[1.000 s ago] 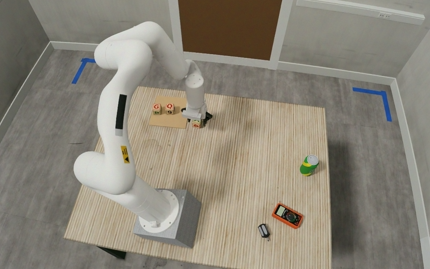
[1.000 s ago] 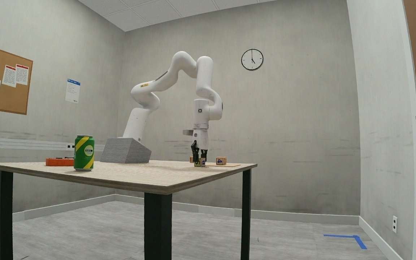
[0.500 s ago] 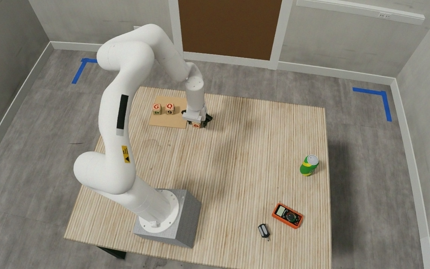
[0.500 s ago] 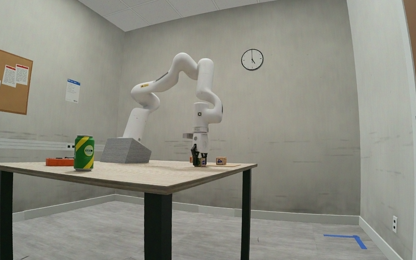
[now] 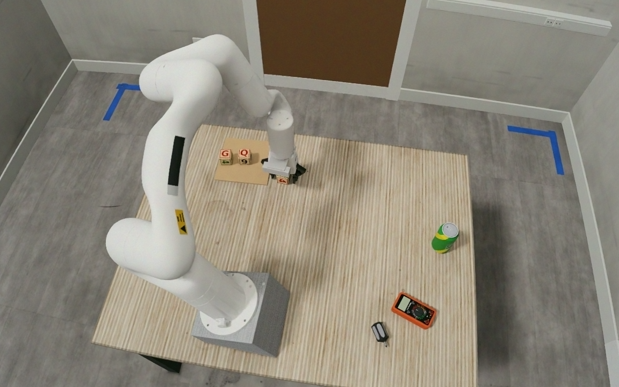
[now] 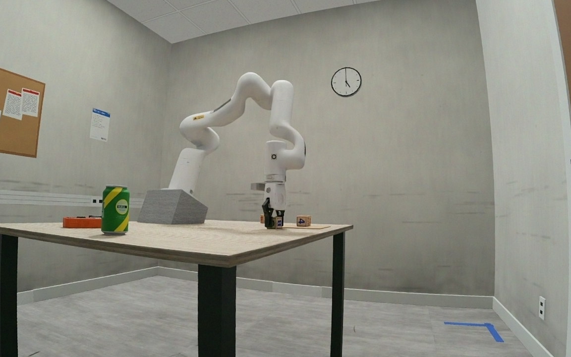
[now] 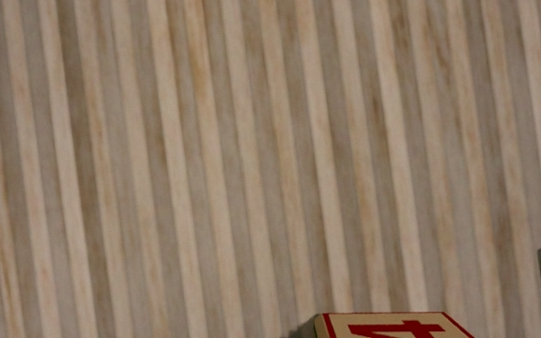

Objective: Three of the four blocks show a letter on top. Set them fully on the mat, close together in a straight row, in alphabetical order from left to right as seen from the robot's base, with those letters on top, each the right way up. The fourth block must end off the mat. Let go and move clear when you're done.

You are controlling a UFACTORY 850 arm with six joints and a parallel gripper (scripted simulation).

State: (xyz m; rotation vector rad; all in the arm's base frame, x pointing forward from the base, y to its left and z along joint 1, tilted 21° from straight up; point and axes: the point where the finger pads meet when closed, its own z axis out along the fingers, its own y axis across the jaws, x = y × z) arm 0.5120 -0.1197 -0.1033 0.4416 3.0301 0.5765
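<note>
Now: the X block right at my hand. From my hand the other things lie so: G block: 22 cm to the left, 9 cm ahead, 1 cm above; then tan mat: 15 cm to the left, 9 cm ahead, 2 cm below; then Q block: 15 cm to the left, 9 cm ahead, 1 cm above.
</note>
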